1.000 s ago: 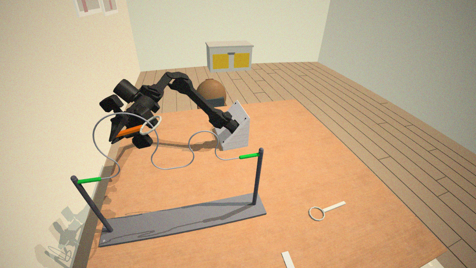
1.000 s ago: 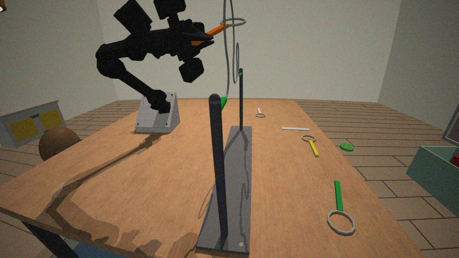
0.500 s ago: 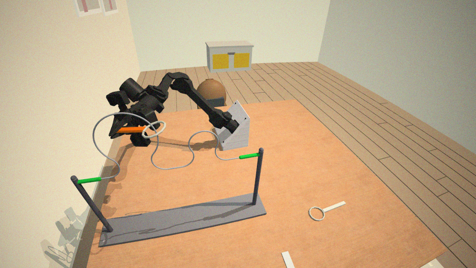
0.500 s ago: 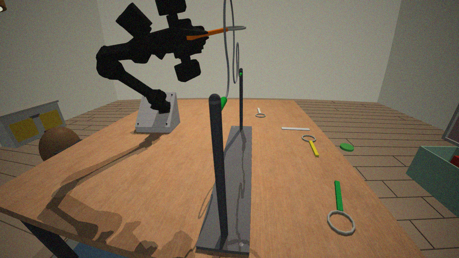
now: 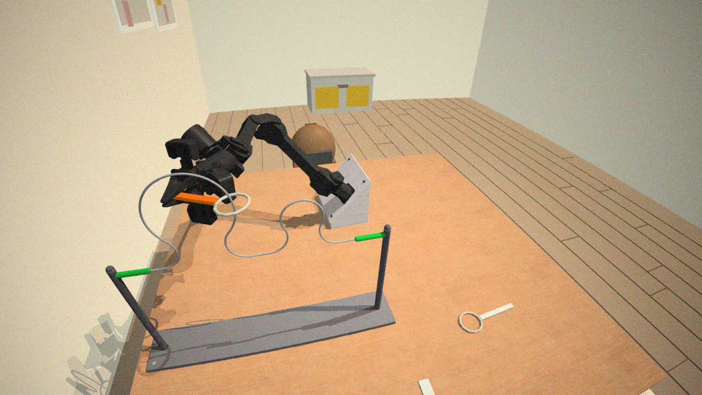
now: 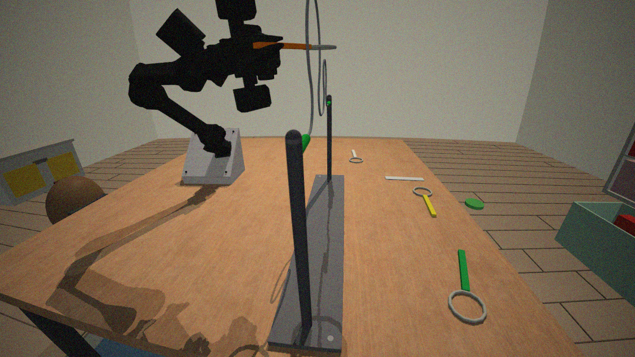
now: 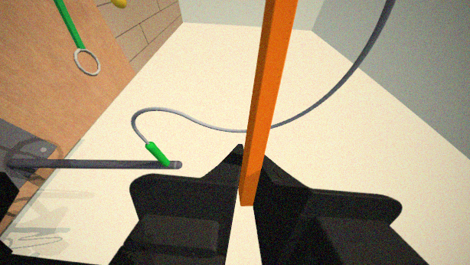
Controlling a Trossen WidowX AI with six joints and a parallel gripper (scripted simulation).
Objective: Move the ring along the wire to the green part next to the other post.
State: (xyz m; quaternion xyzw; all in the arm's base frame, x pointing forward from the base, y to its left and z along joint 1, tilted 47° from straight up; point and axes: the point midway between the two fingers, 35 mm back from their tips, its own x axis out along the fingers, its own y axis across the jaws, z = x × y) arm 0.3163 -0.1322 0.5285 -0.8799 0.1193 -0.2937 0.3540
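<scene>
Now: gripper tip 90 mm to the right of the orange-handled ring and 30 mm short of it. Also, from my gripper tip: white strip 420 mm to the left, 410 mm below, 390 mm ahead; then green-handled ring 410 mm below, 320 mm ahead, 80 mm to the right; then ring with handle 410 mm below, 400 mm ahead, 260 mm to the left.
</scene>
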